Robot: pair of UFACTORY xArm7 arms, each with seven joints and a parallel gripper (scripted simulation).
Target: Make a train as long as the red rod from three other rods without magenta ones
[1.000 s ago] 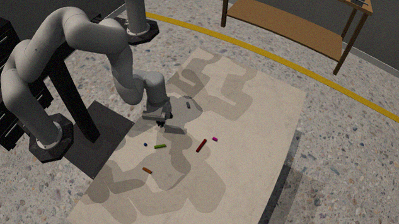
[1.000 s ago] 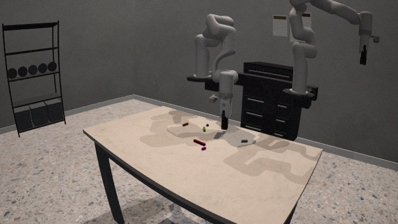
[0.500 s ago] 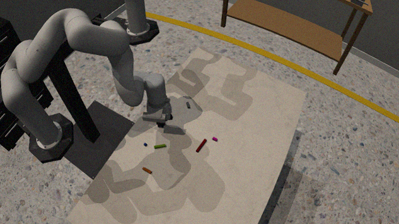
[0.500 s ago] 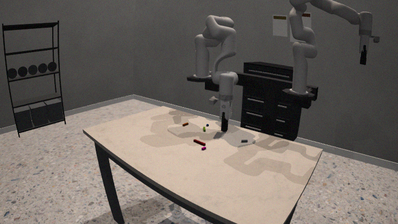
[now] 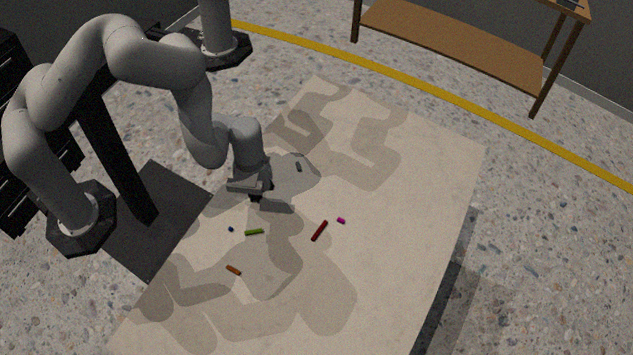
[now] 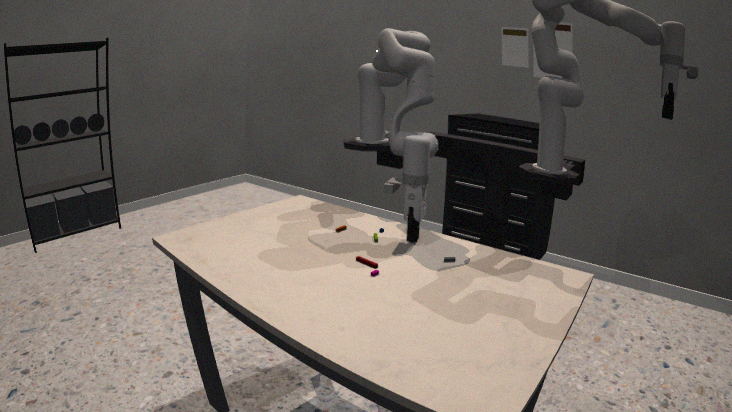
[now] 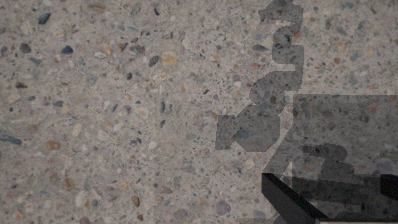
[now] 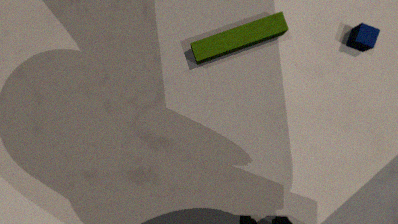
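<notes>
Now: right hand 10 cm to the left of the lime rod, 4 cm short of it and 2 cm above it. From my right hand the other things lie so: red rod (20 cm ahead, 2 cm to the right, 2 cm below); then grey rod (15 cm to the left, 6 cm ahead, 2 cm below); then orange rod (23 cm to the right, 5 cm ahead, 2 cm below).
</notes>
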